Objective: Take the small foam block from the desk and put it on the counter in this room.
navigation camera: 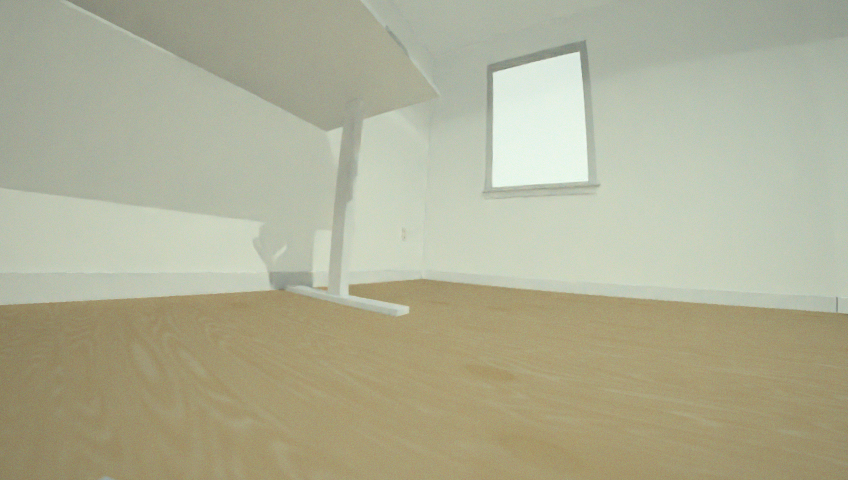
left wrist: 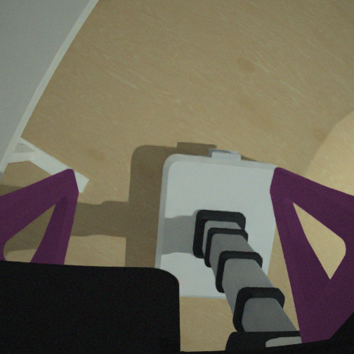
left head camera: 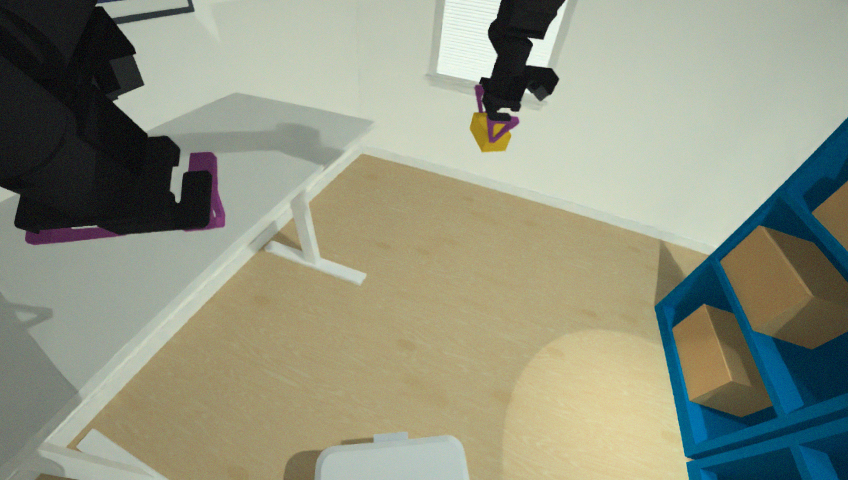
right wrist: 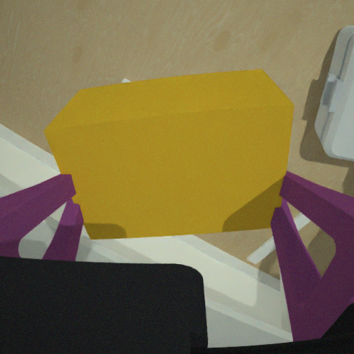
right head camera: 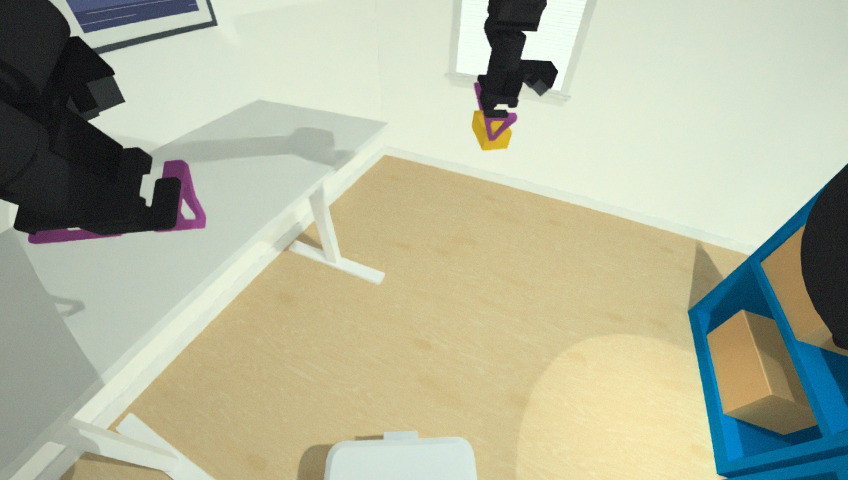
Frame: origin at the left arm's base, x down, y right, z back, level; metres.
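Where they show: left gripper, between the fingertips: [left head camera: 174,224] [right head camera: 162,226]; right gripper, between the fingertips: [left head camera: 486,129] [right head camera: 487,127].
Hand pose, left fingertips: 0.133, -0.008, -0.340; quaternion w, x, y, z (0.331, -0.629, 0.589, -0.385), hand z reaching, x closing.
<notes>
After its pixels a point has its place, as x, y, z.
The small foam block [left head camera: 480,135] {0.215, 0.432, -0.732} [right head camera: 479,128] {0.208, 0.430, -0.742} [right wrist: 175,165] is yellow. My right gripper [left head camera: 487,126] {0.209, 0.451, -0.749} [right head camera: 485,125] {0.209, 0.451, -0.749} [right wrist: 176,176] is shut on it and holds it in the air, with a finger at each end. My left gripper [left head camera: 124,231] [right head camera: 116,234] [left wrist: 173,179] is open and empty, above the floor at the picture's left. A long table [left head camera: 178,285] {0.460, -0.234, -0.512} [right head camera: 208,261] {0.460, -0.225, -0.575} [left wrist: 40,60] with a pale top stands at the left; its underside shows in the navigation camera. I cannot tell whether it is the desk or the counter.
The table's white T-shaped leg [left head camera: 306,231] {1.101, -0.200, -1.357} [right head camera: 327,231] {1.096, -0.194, -1.353} [navigation camera: 345,208] {1.008, -0.192, -1.352} stands on the floor. A blue shelf unit [left head camera: 773,427] {0.939, 1.609, -0.108} [right head camera: 773,453] {1.108, 1.616, -0.124} with cardboard boxes stands at the right. A white box-like body [left head camera: 392,460] {1.150, 0.226, -0.257} [right head camera: 401,460] {1.150, 0.229, -0.252} [left wrist: 225,190] is low in front. A window [navigation camera: 538,118] {-0.029, 1.001, -2.334} is in the far wall.
</notes>
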